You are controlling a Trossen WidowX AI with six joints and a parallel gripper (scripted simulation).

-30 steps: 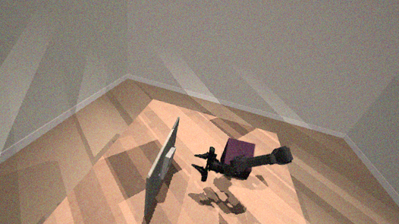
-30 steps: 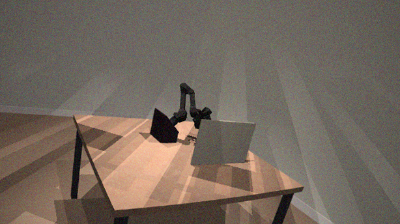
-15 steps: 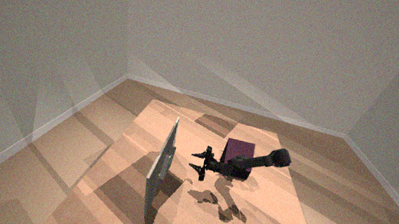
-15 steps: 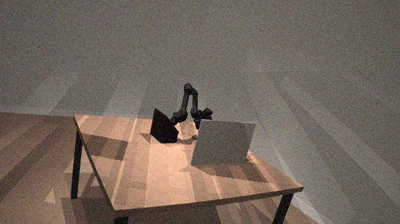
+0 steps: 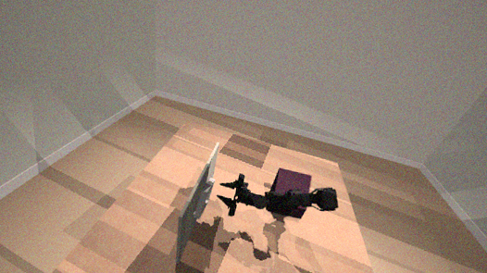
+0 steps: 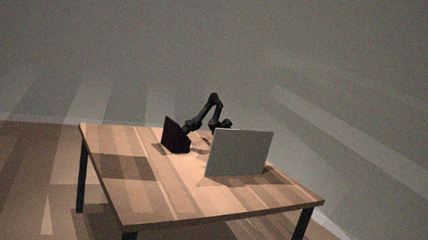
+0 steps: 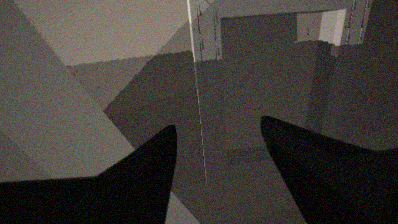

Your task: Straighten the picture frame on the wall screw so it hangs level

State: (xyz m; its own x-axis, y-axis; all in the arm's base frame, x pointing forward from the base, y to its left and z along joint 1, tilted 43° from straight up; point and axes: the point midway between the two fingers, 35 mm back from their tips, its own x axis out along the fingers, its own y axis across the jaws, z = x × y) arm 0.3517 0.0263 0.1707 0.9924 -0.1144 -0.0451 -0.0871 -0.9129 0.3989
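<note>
Now: gripper tip 60 mm short of the picture frame, 10 mm to the right of it and 50 mm above it. Round my gripper tip: grey wall panel (70 mm ahead, 10 mm to the left, 50 mm below).
</note>
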